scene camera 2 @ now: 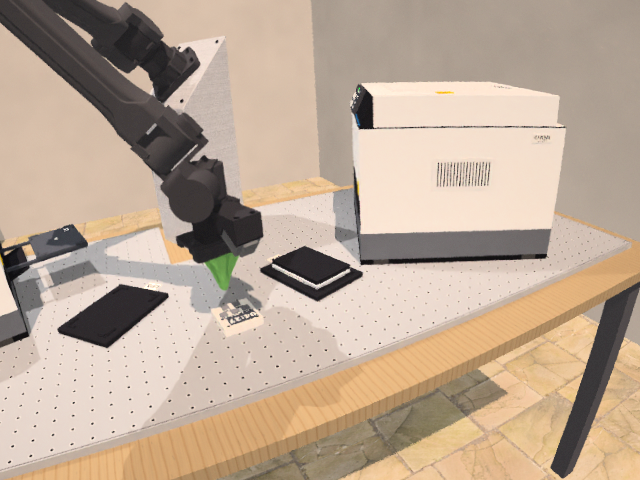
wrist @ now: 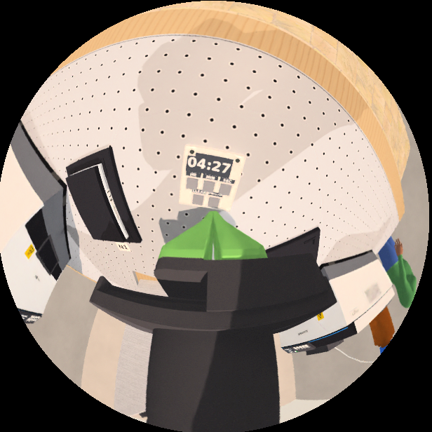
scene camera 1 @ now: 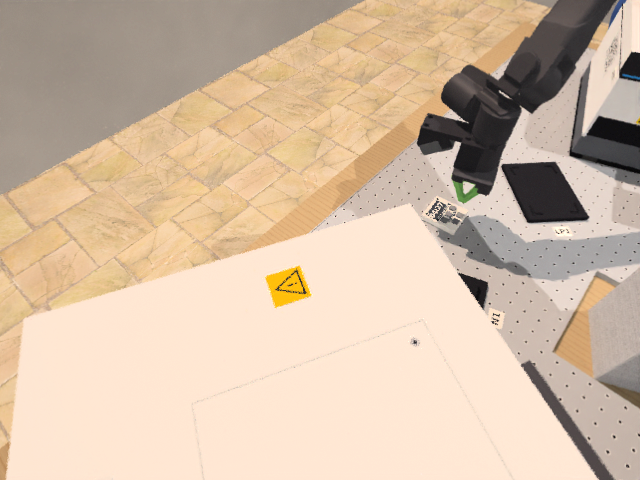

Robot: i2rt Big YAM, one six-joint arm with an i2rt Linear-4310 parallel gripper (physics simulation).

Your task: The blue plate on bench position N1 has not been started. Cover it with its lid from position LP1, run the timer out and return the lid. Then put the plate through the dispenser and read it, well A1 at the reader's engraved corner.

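Frame: origin at the arm's base, x back, y left, z down, level; metres.
Where they show: gripper, fingertip midpoint: (scene camera 2: 223, 289) (scene camera 1: 461, 201); arm's base, origin of the base link: (scene camera 2: 178, 76).
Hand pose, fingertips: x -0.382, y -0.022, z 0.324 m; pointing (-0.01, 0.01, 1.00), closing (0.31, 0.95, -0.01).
Observation:
Each offset is from my fingertips to the centre of the thing. "spot": to the spot under its first point.
My gripper (scene camera 1: 464, 199) (scene camera 2: 223, 287) (wrist: 212, 216) is shut and empty, its green fingertips pointing down just above the lower edge of the timer. The white timer {dx -0.018, dy +0.010, dz +0.044 m} (scene camera 1: 444, 213) (scene camera 2: 237, 317) (wrist: 212, 175) lies on the bench and reads 04:27. In scene camera 2 and the wrist view, a black lid {dx +0.066, dy +0.178, dz +0.029 m} (scene camera 2: 310, 262) (wrist: 92, 202) lies on a plate whose white edge {spot: dx +0.021, dy +0.149, dz +0.029 m} (scene camera 2: 305, 277) shows under it, on the black N1 nest {dx +0.066, dy +0.177, dz +0.045 m} (scene camera 2: 319, 293). The plate's blue does not show. The black LP1 nest {dx +0.094, dy -0.186, dz +0.045 m} (scene camera 1: 545, 191) (scene camera 2: 113, 315) (wrist: 302, 246) has no lid on it in the scene views.
A large white machine {dx +0.137, dy +0.533, dz -0.110 m} (scene camera 2: 454, 196) (scene camera 1: 155, 351) stands beyond N1. Another white machine (wrist: 362, 287) stands past LP1. A dark tray {dx +0.309, dy -0.292, dz -0.033 m} (scene camera 2: 57, 241) sticks out at the left in scene camera 2. A grey metal upright (scene camera 2: 206, 155) (scene camera 1: 617, 330) stands behind the nests. A person (wrist: 404, 280) shows at the right.

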